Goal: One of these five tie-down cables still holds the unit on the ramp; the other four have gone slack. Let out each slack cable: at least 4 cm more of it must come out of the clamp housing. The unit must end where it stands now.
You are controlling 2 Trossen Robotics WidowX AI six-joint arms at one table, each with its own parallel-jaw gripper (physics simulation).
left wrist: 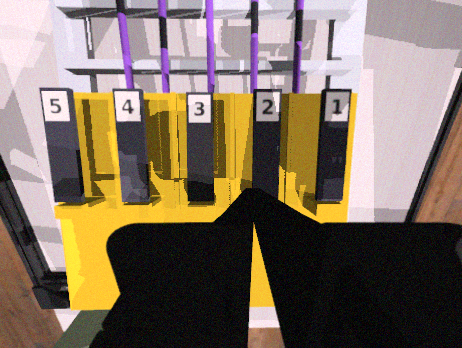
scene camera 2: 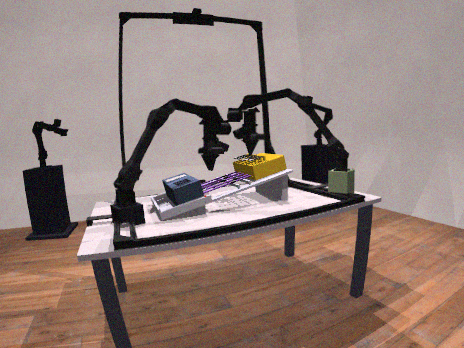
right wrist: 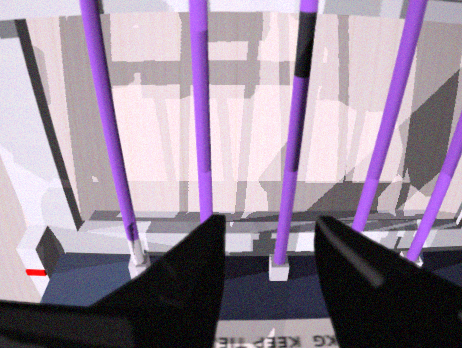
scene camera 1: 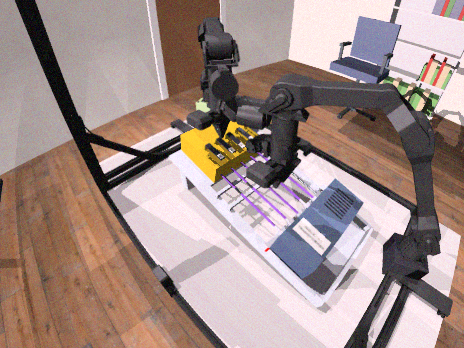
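Observation:
The yellow clamp housing [scene camera 1: 197, 152] [scene camera 2: 274, 167] [left wrist: 95, 260] stands at the ramp's high end. It has dark levers numbered 5 to 1 from left to right in the left wrist view, among them lever 3 [left wrist: 200, 150] and lever 2 [left wrist: 266, 150]. Purple cables, one of them the middle cable [right wrist: 289, 200], run down to the blue unit [scene camera 1: 287, 250] [scene camera 2: 183, 193] [right wrist: 270, 300]. My left gripper [scene camera 2: 251, 152] [left wrist: 251, 195] is shut and empty, its tips over lever 2's near end. My right gripper [scene camera 2: 210, 167] [right wrist: 270, 229] is partly open and empty, above the cables near the unit. Which cables are slack is unclear.
The ramp [scene camera 1: 294, 281] slopes down across the table. A red mark [scene camera 1: 267, 249] [right wrist: 36, 272] is at its side beside the unit. A green box [scene camera 2: 341, 181] stands near the left arm's base. Black frame rails [scene camera 2: 240, 231] edge the table. The two arms stand close together over the ramp.

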